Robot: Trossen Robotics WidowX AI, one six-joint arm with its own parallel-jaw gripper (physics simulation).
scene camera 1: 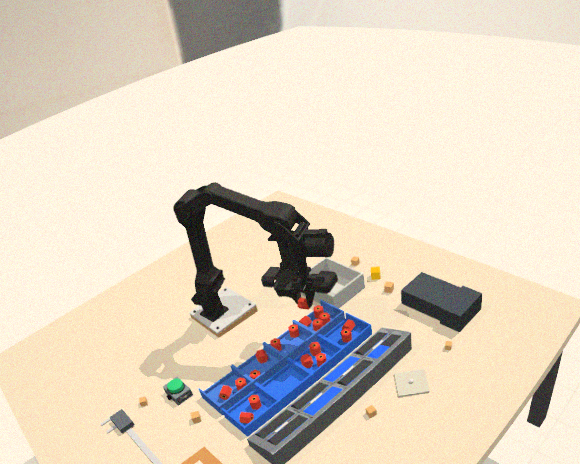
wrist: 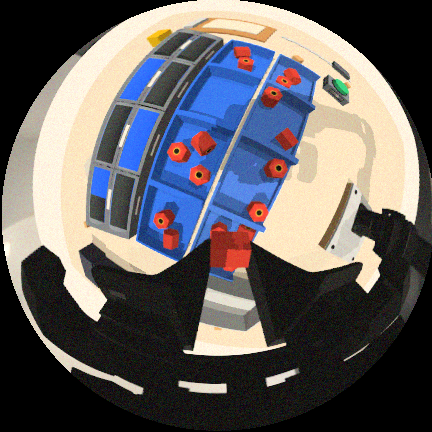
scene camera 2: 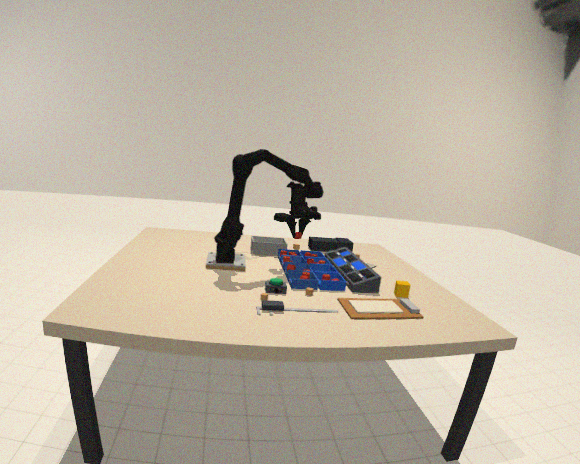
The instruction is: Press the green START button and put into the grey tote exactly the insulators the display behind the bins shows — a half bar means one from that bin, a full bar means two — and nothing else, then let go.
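Seen in the pictures: gripper, fingertip midpoint: (scene camera 1: 305, 306) (wrist: 226, 244) (scene camera 2: 297, 237); arm's base, origin of the base link: (scene camera 1: 214, 311) (wrist: 360, 220) (scene camera 2: 224, 260).
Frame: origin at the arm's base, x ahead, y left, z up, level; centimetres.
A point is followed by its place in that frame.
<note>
My gripper (scene camera 1: 304, 302) {x 29.2, y 8.9, z 8.5 cm} (scene camera 2: 298, 234) {x 29.2, y 8.9, z 8.5 cm} (wrist: 226, 244) {x 29.2, y 8.9, z 8.5 cm} is shut on a red insulator (scene camera 1: 302, 303) {x 29.5, y 7.9, z 10.3 cm} (scene camera 2: 298, 235) {x 29.3, y 7.6, z 9.7 cm} (wrist: 230, 248) {x 29.3, y 8.0, z 10.6 cm}, high above the bins' end beside the grey tote (scene camera 1: 350, 292) {x 28.9, y 27.2, z 0.1 cm} (scene camera 2: 268, 246) {x 20.2, y 21.1, z 1.6 cm} (wrist: 242, 320) {x 15.4, y 34.0, z 0.1 cm}. The tote's inside is partly hidden by the gripper in scene camera 1. The blue bins (scene camera 1: 284, 382) {x 34.9, y -7.7, z -1.6 cm} (scene camera 2: 305, 285) (wrist: 215, 97) {x 36.8, y -8.6, z -1.6 cm} hold red insulators; one bin in the display-side row is empty. The display (scene camera 1: 280, 452) {x 51.1, y -25.5, z 2.5 cm} (scene camera 2: 367, 286) {x 46.3, y -26.9, z 0.1 cm} (wrist: 134, 220) {x 44.7, y 15.7, z -1.0 cm} shows two full blue bars and one half bar at the tote end. The green START button (scene camera 1: 175, 385) {x 15.5, y -26.5, z 1.7 cm} (scene camera 2: 276, 282) {x 14.5, y -28.2, z 1.3 cm} (wrist: 341, 87) {x 15.3, y -24.8, z 1.7 cm} stands by the bins' other end.
A dark box (scene camera 1: 440, 300) {x 54.6, y 33.5, z 2.9 cm} (scene camera 2: 330, 244) {x 51.5, y 31.5, z 1.7 cm} stands beyond the display's tote end. A yellow cube (scene camera 1: 375, 273) {x 29.9, y 38.3, z 0.0 cm} and small orange cubes lie near the tote. A caliper-like tool (scene camera 1: 121, 421) {x 11.9, y -42.6, z -0.3 cm} (scene camera 2: 272, 305) {x 10.6, y -44.1, z -0.4 cm}, a clipboard (scene camera 2: 345, 307) {x 33.0, y -42.1, z -1.6 cm} and a pale flat plate (scene camera 1: 411, 382) {x 61.2, y 8.2, z -1.2 cm} lie around the bins.
</note>
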